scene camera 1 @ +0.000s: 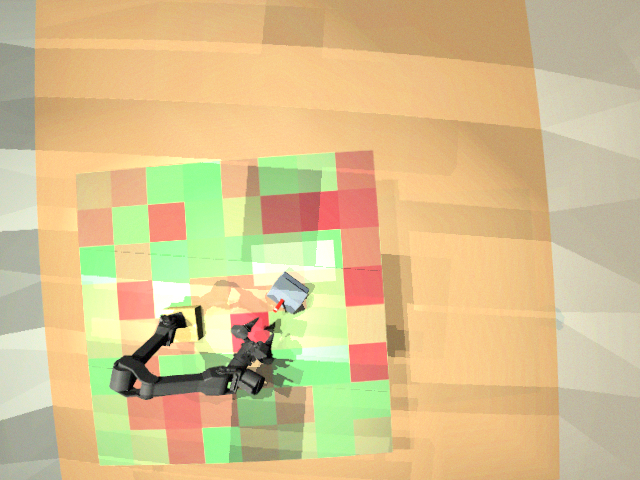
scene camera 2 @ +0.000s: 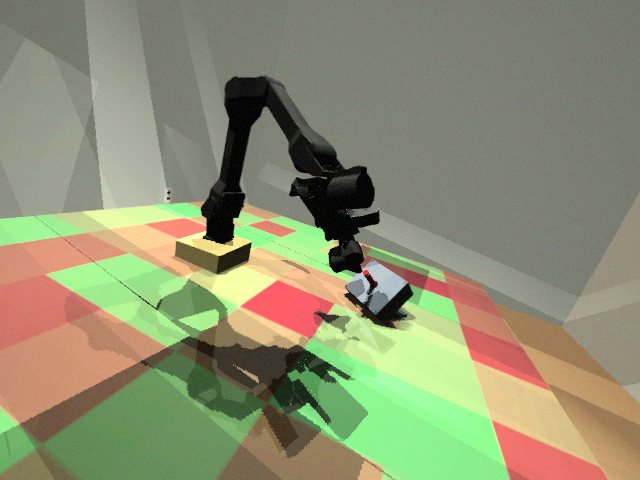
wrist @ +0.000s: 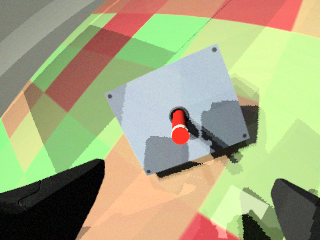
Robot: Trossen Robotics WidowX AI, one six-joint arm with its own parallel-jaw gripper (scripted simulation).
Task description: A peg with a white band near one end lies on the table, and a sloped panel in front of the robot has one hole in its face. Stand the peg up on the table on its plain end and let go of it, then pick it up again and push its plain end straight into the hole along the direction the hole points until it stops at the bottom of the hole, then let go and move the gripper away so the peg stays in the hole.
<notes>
My gripper point(scene camera 2: 356, 257) is open, holding nothing. I also see a grey sloped panel point(wrist: 200, 82).
My gripper shows as well in scene camera 1 point(scene camera 1: 266, 325) and in the wrist view point(wrist: 191, 179).
</notes>
